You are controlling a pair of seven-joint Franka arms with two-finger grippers.
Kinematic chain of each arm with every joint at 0, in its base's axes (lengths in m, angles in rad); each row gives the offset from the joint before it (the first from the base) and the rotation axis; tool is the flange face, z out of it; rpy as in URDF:
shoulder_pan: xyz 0 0 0.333 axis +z
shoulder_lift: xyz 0 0 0 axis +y
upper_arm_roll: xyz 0 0 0.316 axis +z
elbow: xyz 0.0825 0 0 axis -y
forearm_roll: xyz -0.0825 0 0.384 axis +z
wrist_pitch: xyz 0 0 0 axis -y
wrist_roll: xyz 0.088 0 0 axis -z
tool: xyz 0 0 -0.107 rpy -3.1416 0 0
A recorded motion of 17 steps. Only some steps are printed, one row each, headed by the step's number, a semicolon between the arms.
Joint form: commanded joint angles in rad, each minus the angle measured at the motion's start. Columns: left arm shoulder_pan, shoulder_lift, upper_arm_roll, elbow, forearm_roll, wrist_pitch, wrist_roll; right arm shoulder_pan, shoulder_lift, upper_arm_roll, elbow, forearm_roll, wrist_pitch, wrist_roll.
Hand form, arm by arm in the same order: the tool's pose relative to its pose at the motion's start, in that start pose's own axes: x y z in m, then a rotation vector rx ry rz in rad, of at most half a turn. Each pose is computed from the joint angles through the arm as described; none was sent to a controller.
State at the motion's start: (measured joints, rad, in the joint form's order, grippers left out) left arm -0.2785 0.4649 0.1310 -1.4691 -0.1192 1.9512 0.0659; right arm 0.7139 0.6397 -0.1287 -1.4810 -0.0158 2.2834 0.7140
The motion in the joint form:
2: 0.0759 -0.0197 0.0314 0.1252 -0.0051 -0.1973 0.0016; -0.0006 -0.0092 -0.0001 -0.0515 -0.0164 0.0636 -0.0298
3: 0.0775 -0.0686 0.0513 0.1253 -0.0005 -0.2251 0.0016; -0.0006 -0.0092 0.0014 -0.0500 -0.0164 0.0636 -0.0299
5: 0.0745 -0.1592 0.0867 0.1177 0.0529 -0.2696 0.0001; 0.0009 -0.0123 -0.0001 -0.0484 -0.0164 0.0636 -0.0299
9: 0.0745 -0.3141 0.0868 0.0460 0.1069 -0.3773 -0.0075; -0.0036 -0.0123 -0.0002 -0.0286 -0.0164 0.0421 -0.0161
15: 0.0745 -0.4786 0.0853 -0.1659 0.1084 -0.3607 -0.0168; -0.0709 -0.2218 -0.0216 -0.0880 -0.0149 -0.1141 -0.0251
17: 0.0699 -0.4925 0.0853 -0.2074 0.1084 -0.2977 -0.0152; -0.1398 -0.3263 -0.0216 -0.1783 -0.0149 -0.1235 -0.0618
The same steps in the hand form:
2: -0.0082 -0.0611 -0.0606 -0.0023 -0.0458 -0.0881; -0.0051 0.0056 0.0100 0.0054 0.0231 -0.0401
3: -0.0195 -0.0716 -0.0929 0.0040 -0.0236 -0.1045; -0.0053 0.0046 0.0093 0.0072 0.0236 -0.0413
5: -0.0451 -0.0908 -0.1476 0.0560 0.0105 -0.1270; -0.0046 0.0040 0.0064 0.0098 0.0277 -0.0413
9: -0.0979 -0.0933 -0.2008 0.0736 -0.0197 -0.1373; 0.0005 0.0043 0.0001 0.0076 0.0268 -0.0226
15: -0.1489 -0.0941 -0.1961 0.0357 -0.0495 -0.1491; 0.0322 0.0724 -0.1024 -0.0056 0.0187 0.0740
17: -0.1476 -0.0930 -0.1892 0.0371 -0.0145 -0.1425; 0.0417 0.1282 -0.1284 -0.0062 0.0170 0.1133

